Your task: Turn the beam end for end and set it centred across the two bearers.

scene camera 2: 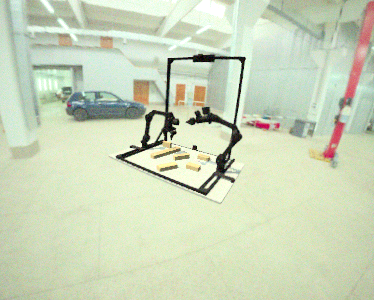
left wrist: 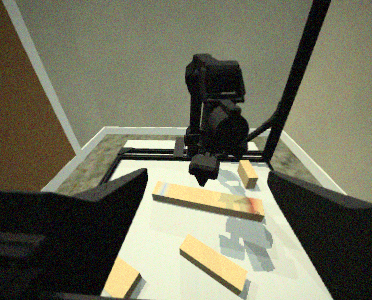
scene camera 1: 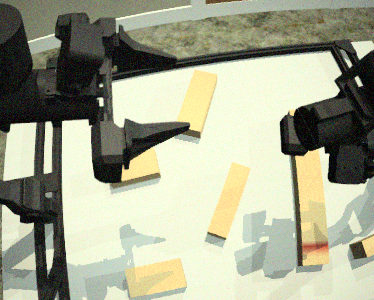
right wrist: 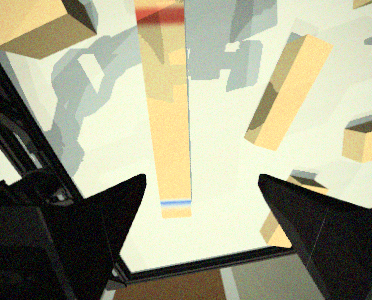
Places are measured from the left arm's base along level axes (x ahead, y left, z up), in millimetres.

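Pixels of known places: left gripper, fingertip midpoint: (scene camera 2: 188, 121) (left wrist: 207, 175) (scene camera 1: 182, 90); right gripper, fingertip midpoint: (scene camera 2: 168, 139) (scene camera 1: 315, 154) (right wrist: 201, 179); left arm's base at its link origin: (scene camera 2: 220, 171) (scene camera 1: 46, 211); right arm's base at its link origin: (scene camera 2: 144, 147) (left wrist: 192, 153) (right wrist: 45, 182).
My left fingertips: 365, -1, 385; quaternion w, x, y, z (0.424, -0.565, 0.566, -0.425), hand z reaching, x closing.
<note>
For each thing: its middle in the pictures, then the offset to it from my left fingertips, as dx, dy, dz.
- long wooden beam at the middle of its body: (right wrist: 170, 128) (scene camera 1: 308, 183) (left wrist: 205, 200) (scene camera 2: 166, 152) +269, -44, -385
- narrow block at the middle of its body: (right wrist: 280, 99) (scene camera 1: 229, 201) (left wrist: 210, 262) (scene camera 2: 181, 156) +73, -45, -382
The long wooden beam (scene camera 1: 312, 200) (scene camera 2: 165, 153) (left wrist: 207, 201) (right wrist: 170, 125) lies flat on the table, with a red band near one end and a blue band near the other. My right gripper (scene camera 2: 173, 135) (right wrist: 201, 179) is open and empty above the beam's blue-banded end, which shows between its fingers in the right wrist view; the arm hides that end in scene camera 1. My left gripper (scene camera 1: 182, 93) (scene camera 2: 189, 121) is open and empty, high above the table. Plain blocks lie around; which two are the bearers I cannot tell.
A narrow block (scene camera 1: 229, 200) (left wrist: 214, 262) (right wrist: 295, 95) lies beside the beam. Another block (scene camera 1: 201, 100) (scene camera 2: 167, 166) lies farther off. Shorter blocks (scene camera 1: 156, 277) (scene camera 2: 193, 166) lie on the left in scene camera 1. A block (left wrist: 247, 174) (right wrist: 35, 25) lies near the red-banded end.
</note>
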